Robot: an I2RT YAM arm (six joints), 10 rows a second.
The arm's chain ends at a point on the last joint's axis. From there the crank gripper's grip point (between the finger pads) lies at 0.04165 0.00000 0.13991 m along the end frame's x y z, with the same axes.
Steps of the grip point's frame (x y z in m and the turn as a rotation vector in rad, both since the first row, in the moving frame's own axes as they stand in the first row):
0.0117, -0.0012, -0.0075, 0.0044, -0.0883, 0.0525
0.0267, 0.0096, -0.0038, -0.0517, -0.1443, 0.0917
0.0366, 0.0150, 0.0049, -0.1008, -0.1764, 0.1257
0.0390, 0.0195, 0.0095, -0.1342, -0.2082, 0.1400
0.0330, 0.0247, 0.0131, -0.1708, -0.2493, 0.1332
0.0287, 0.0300, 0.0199, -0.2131, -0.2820, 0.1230
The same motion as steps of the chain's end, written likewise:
0.0242, -0.0024, -0.0106, 0.0044, -0.0883, 0.0525
0.0477, -0.0006, -0.0080, -0.0517, -0.1443, 0.0917
0.0629, -0.0030, 0.0008, -0.1008, -0.1764, 0.1257
0.0703, -0.0033, 0.0056, -0.1342, -0.2082, 0.1400
0.0705, -0.0028, 0.0097, -0.1708, -0.2493, 0.1332
0.0710, -0.0030, 0.0176, -0.2131, -0.2820, 0.1230

